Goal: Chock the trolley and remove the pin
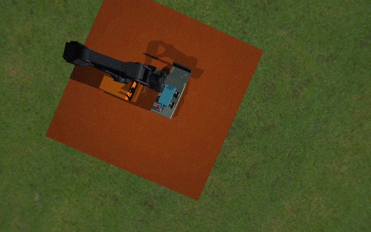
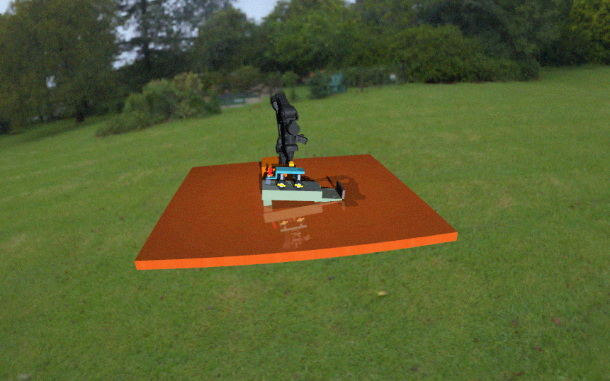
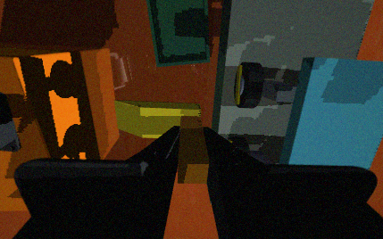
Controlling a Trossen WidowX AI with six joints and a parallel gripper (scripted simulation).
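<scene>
Right now the stop pin is 110 mm ahead of my gripper tip, 110 mm to the right of it and 40 mm below it. The rest, counted from my gripper tip: yellow chock (20 mm behind, 10 mm below); then blue trolley (120 mm ahead, 10 mm to the right, 60 mm below); then grey ramp (120 mm ahead, 10 mm to the right, 120 mm below).
</scene>
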